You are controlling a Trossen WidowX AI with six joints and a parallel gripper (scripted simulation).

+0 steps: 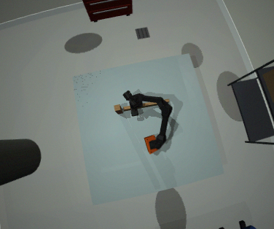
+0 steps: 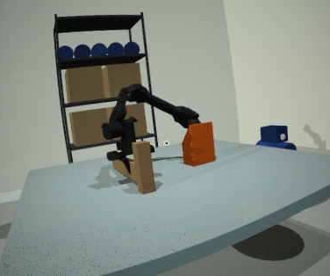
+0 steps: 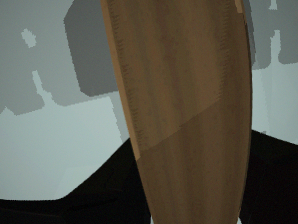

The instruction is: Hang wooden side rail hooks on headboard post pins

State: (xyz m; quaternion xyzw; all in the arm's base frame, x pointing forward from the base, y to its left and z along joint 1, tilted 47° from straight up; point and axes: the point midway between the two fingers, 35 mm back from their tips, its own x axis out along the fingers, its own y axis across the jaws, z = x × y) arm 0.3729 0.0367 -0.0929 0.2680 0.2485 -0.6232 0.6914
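Now: the wooden headboard post 14 cm to the left of my gripper tip and 4 cm above it.
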